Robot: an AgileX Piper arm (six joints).
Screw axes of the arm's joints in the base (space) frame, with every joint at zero. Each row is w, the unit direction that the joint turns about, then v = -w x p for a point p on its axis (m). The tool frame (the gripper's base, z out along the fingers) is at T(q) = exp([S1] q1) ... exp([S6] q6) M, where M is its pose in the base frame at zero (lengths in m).
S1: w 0 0 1 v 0.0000 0.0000 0.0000
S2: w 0 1 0 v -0.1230 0.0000 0.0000
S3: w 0 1 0 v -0.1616 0.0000 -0.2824
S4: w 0.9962 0 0.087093 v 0.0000 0.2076 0.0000
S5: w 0 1 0 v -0.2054 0.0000 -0.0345
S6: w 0.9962 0 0.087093 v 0.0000 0.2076 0.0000
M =
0.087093 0 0.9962 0.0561
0 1 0 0.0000
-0.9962 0 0.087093 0.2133
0 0 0 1
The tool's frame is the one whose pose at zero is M.
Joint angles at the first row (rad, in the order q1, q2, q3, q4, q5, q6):
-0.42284 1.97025 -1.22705 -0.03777 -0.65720 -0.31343
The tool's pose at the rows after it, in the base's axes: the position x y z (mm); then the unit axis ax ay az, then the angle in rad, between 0 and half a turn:
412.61, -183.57, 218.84, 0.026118, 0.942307, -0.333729, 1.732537
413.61, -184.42, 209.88, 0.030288, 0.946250, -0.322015, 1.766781
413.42, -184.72, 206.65, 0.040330, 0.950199, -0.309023, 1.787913
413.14, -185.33, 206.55, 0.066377, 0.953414, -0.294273, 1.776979
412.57, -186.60, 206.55, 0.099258, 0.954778, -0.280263, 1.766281
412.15, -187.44, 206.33, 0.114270, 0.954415, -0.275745, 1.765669
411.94, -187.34, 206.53, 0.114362, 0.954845, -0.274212, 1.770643
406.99, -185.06, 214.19, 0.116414, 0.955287, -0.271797, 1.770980
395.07, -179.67, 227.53, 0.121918, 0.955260, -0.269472, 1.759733
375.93, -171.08, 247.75, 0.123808, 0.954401, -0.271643, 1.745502
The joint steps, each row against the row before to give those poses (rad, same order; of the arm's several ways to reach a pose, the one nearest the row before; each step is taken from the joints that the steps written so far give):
0.00000 0.03038 0.00003 0.00327 0.00224 -0.00627
0.00000 0.01496 -0.00001 0.00565 0.02433 0.00000
-0.00001 0.00177 -0.00002 0.00562 0.02692 0.01275
0.00000 0.00000 0.00002 0.01296 0.00113 0.03684
0.00000 0.00000 -0.00003 0.02704 0.00002 0.03202
0.00002 0.00000 0.00001 0.01849 0.00226 0.00652
-0.00001 -0.00194 -0.00001 0.00015 0.00748 0.00002
0.00000 -0.03134 0.01660 0.00001 0.01665 0.00426
0.00001 -0.06305 0.04558 0.00000 0.00870 0.01127
-0.00001 -0.09892 0.06600 0.00142 0.01846 0.00214

